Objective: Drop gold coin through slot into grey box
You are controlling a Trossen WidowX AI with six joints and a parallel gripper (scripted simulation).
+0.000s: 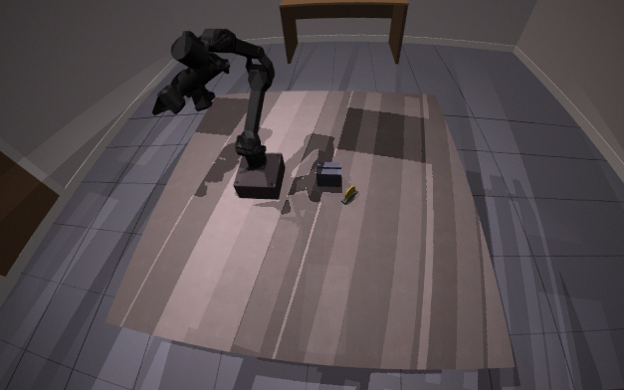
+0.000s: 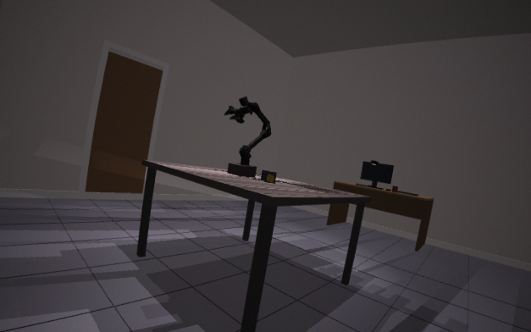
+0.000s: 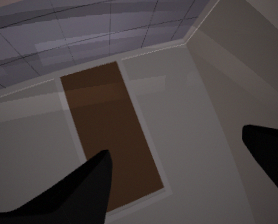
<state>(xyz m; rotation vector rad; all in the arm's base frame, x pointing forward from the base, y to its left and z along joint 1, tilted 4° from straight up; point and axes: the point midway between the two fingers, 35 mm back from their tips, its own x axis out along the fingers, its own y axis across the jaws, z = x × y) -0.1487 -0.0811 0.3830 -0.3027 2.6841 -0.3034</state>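
Right now the gold coin is 530 mm ahead of my gripper tip and 420 mm below it.
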